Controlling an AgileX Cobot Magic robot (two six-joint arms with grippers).
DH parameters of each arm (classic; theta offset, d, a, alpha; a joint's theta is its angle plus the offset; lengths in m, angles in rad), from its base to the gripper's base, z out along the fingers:
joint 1: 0 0.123 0 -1.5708
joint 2: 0.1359 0 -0.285 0
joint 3: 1.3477 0 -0.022 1.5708
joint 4: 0 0.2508 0 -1.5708
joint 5: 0 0 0.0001 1.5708
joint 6: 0 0.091 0 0
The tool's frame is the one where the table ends.
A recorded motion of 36 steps. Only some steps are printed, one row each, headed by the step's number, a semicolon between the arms.
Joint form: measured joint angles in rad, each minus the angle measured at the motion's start. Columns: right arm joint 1, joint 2, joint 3, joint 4, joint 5, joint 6; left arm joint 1, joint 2, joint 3, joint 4, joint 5, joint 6.
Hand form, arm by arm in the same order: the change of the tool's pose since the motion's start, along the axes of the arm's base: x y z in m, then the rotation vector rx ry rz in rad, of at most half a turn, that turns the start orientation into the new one. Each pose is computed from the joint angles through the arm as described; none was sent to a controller.
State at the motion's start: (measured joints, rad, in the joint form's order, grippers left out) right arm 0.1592 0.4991 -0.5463 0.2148 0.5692 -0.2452; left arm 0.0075 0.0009 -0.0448 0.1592 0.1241 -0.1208
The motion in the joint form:
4: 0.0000 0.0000 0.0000 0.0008 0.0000 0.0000; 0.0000 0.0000 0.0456 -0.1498 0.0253 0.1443
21: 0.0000 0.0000 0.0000 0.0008 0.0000 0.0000; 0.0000 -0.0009 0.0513 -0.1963 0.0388 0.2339
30: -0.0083 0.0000 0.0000 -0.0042 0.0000 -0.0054; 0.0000 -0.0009 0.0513 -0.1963 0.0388 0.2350
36: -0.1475 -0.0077 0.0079 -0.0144 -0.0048 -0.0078; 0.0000 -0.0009 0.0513 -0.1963 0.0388 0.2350
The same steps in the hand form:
4: 0.0000 0.0000 0.0000 0.0008 0.0001 0.0001; 0.0021 -0.0017 -0.0178 -0.0054 0.0724 -0.0181
21: 0.0000 0.0000 0.0000 0.0008 0.0001 0.0001; 0.0021 -0.0023 -0.0209 0.0377 0.0912 -0.0271
30: 0.0002 -0.0010 0.0000 -0.0088 -0.0020 -0.0067; 0.0021 -0.0023 -0.0209 0.0388 0.0912 -0.0271
36: 0.0017 -0.0151 -0.0016 -0.0207 -0.0072 -0.1472; 0.0021 -0.0023 -0.0209 0.0388 0.0912 -0.0271

